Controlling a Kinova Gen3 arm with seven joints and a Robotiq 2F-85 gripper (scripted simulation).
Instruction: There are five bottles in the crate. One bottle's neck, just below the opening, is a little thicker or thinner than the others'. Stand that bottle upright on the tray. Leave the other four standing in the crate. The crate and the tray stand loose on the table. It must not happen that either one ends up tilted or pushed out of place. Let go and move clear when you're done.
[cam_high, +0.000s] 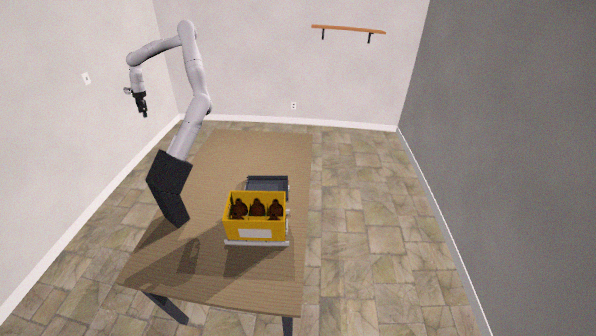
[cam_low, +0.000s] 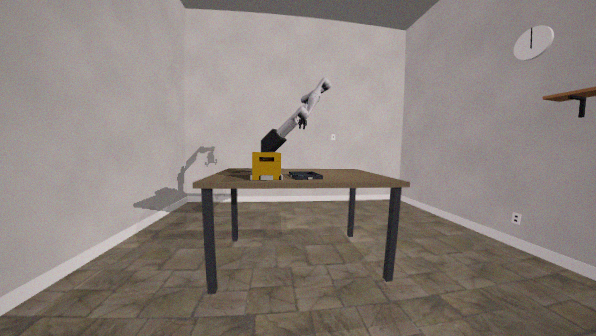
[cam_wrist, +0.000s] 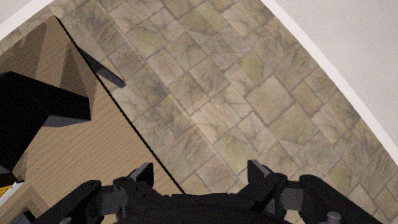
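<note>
My gripper is now 77 cm short of the yellow crate, 31 cm to the left of it and 35 cm above it. Also, from my hand: dark grey tray: 74 cm ahead, 2 cm to the right, 43 cm below.
</note>
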